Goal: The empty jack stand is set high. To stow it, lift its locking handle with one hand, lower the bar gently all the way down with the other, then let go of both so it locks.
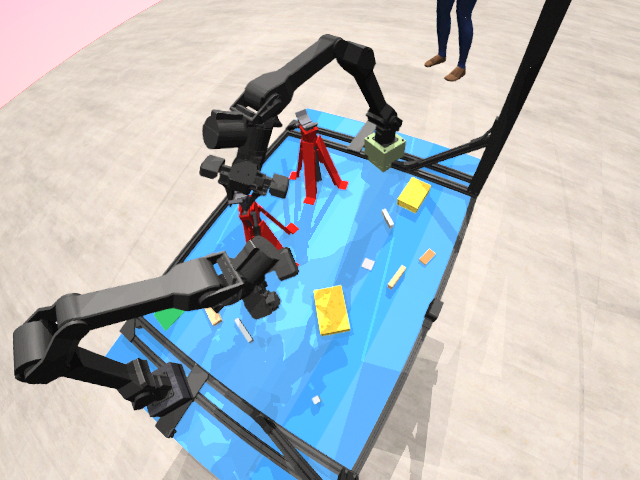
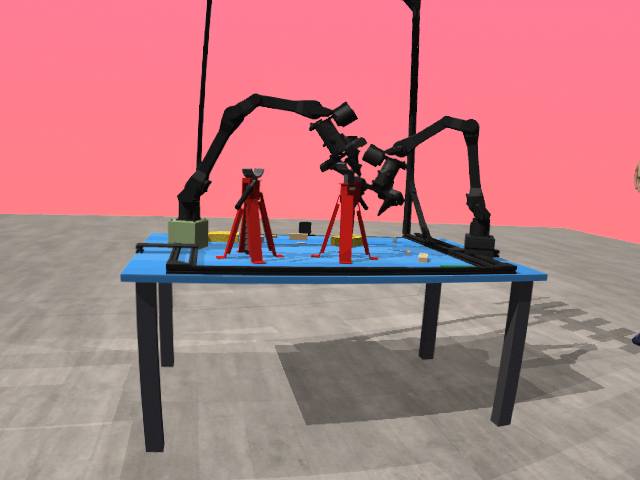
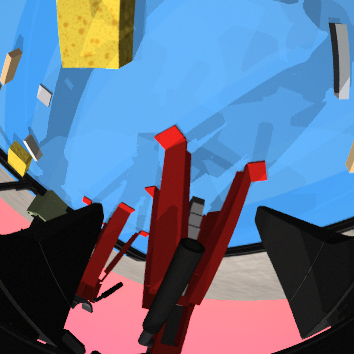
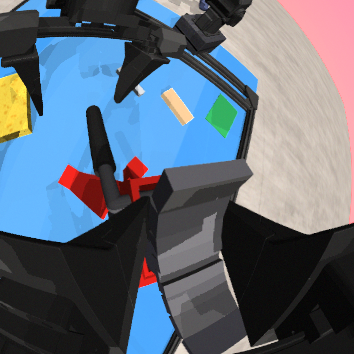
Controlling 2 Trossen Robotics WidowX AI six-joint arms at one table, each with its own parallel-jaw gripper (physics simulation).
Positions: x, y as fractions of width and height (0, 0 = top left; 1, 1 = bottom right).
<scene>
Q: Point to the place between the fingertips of my left gripper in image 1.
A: At 0.42, 0.56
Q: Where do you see a green block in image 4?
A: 0.63, 0.32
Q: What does my left gripper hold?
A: Nothing.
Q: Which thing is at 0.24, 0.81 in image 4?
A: My right gripper.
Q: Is my left gripper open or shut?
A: Open.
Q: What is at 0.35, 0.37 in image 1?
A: My right gripper.
</scene>
